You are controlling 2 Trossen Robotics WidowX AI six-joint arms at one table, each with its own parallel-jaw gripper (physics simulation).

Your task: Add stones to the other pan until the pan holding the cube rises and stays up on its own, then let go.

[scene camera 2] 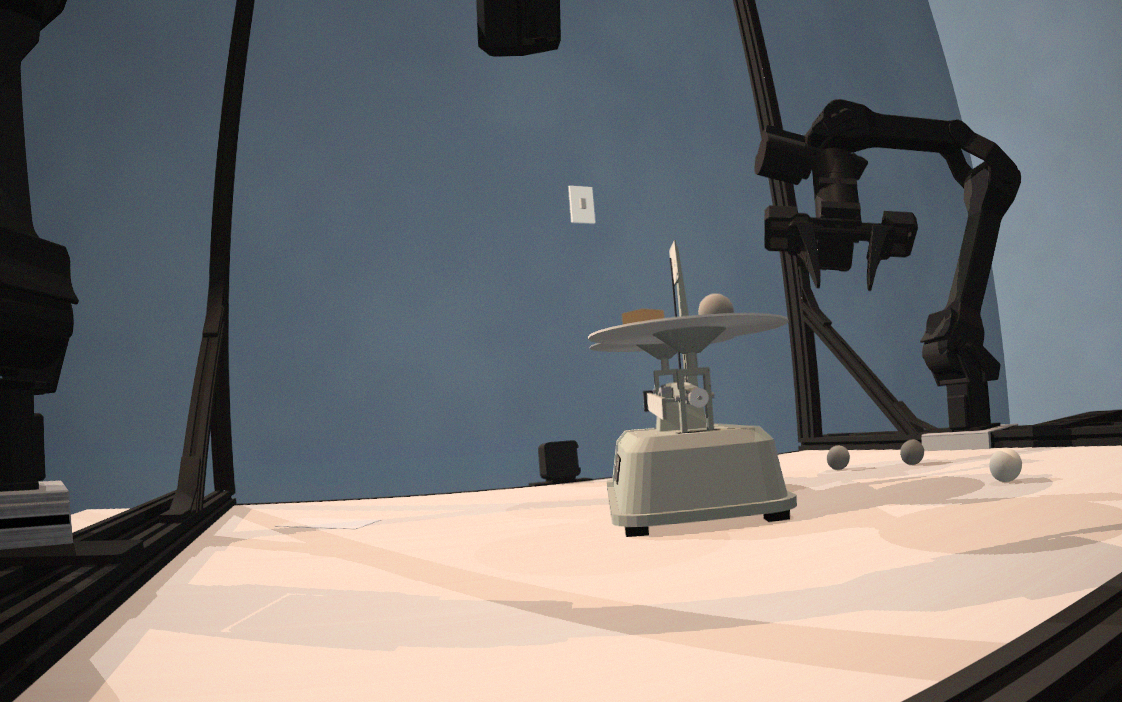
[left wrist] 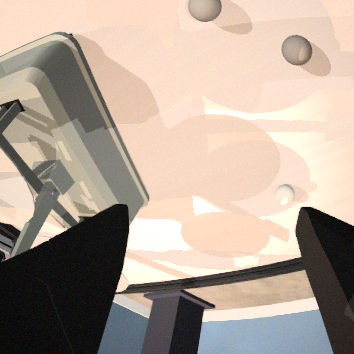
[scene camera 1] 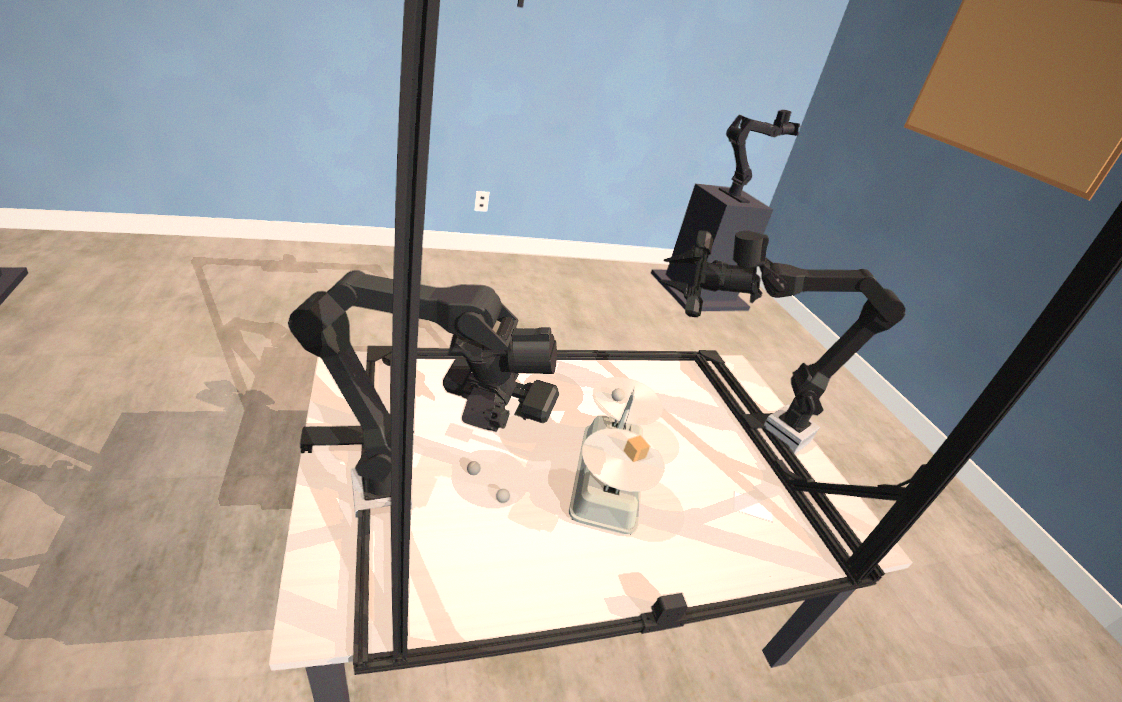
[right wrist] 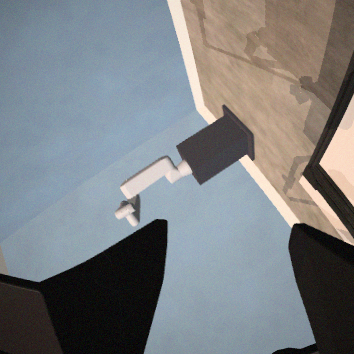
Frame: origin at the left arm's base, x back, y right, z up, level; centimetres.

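Seen in the pictures: left gripper, fingertip midpoint: (scene camera 2: 844,287) (left wrist: 215,218) (scene camera 1: 510,412); right gripper, fingertip midpoint: (scene camera 1: 661,270) (right wrist: 230,233); left arm's base at its link origin: (scene camera 2: 970,429) (scene camera 1: 380,484); right arm's base at its link origin: (scene camera 1: 794,421).
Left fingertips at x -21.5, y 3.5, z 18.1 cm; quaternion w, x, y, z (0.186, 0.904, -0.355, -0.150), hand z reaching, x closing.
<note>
Offsets run from my left fingertips to a thing's top centre.
The orange cube @(dx -21.5, dy +9.7, dz -1.7 cm) (scene camera 1: 636,447) (scene camera 2: 642,315) sits on the scale's front pan @(dx -19.0, dy +10.1, dz -4.7 cm) (scene camera 1: 608,469) in scene camera 1. One round grey stone @(dx -26.1, dy -6.5, dz -3.1 cm) (scene camera 1: 617,394) (scene camera 2: 715,304) rests on the other pan @(dx -28.7, dy -6.2, dz -5.9 cm) (scene camera 1: 650,403) (scene camera 2: 748,322). Which pan is higher is hard to tell. Three loose stones @(dx -0.4, dy +2.9, dz -17.5 cm) (scene camera 2: 838,456) @(dx +3.4, dy -5.0, dz -17.5 cm) (scene camera 2: 911,451) @(dx -7.7, dy -21.3, dz -17.5 cm) (scene camera 2: 1005,466) lie on the table; they also show in the left wrist view (left wrist: 205,7) (left wrist: 296,50) (left wrist: 285,194). My left gripper (scene camera 1: 498,397) (scene camera 2: 843,288) (left wrist: 215,218) is open and empty, high above the table beside the scale. My right gripper (scene camera 1: 696,277) (right wrist: 230,233) is open and empty, raised away from the scale.
The scale's pale green base (scene camera 1: 603,506) (scene camera 2: 703,476) (left wrist: 95,125) stands on the table between the arms. A black frame rail (scene camera 1: 513,642) edges the table, with a small black box (scene camera 1: 669,609) on it. A tall black post (scene camera 1: 407,331) crosses scene camera 1.
</note>
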